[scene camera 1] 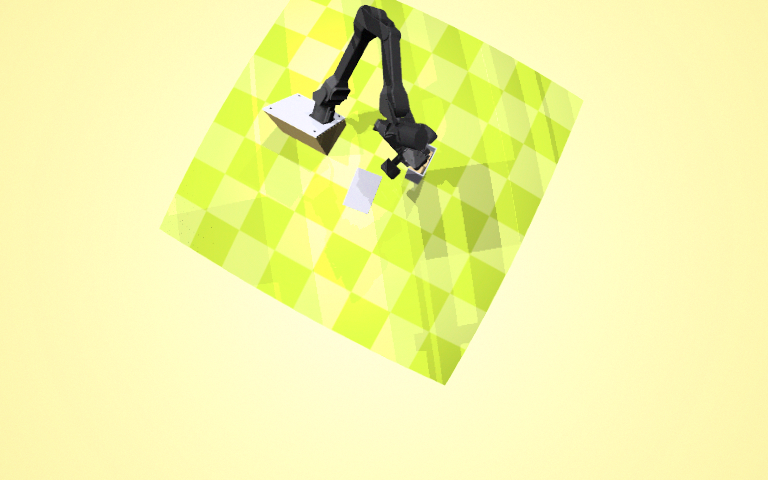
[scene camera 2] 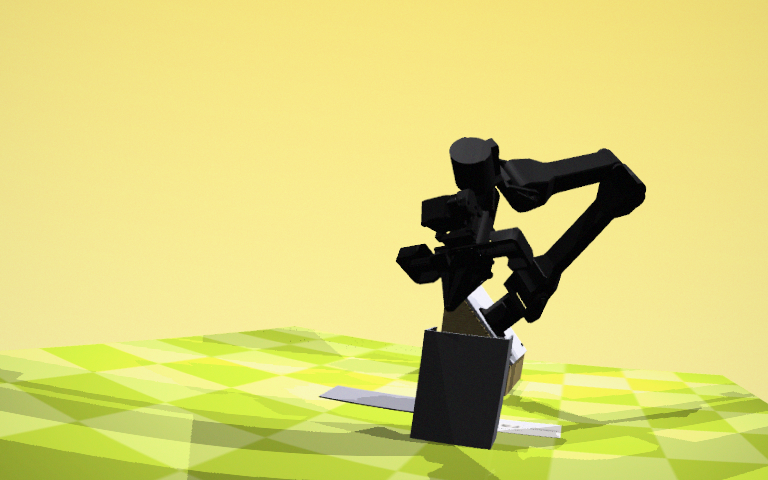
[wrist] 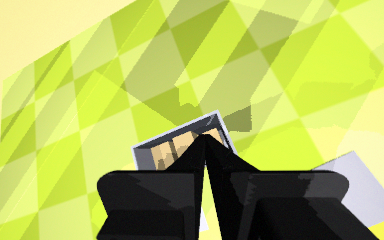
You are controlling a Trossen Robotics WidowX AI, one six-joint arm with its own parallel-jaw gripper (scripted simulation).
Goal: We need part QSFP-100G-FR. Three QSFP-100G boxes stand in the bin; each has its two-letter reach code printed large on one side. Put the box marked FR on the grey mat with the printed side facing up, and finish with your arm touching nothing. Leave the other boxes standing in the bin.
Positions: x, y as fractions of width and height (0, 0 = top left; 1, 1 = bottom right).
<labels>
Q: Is the gripper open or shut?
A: Shut.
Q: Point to a grey mat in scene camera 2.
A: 0.47, 0.83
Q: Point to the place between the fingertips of the gripper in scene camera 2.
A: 0.58, 0.65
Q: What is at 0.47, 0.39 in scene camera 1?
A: A grey mat.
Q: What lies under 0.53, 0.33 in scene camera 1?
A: The gripper.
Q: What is the gripper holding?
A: Nothing.
</labels>
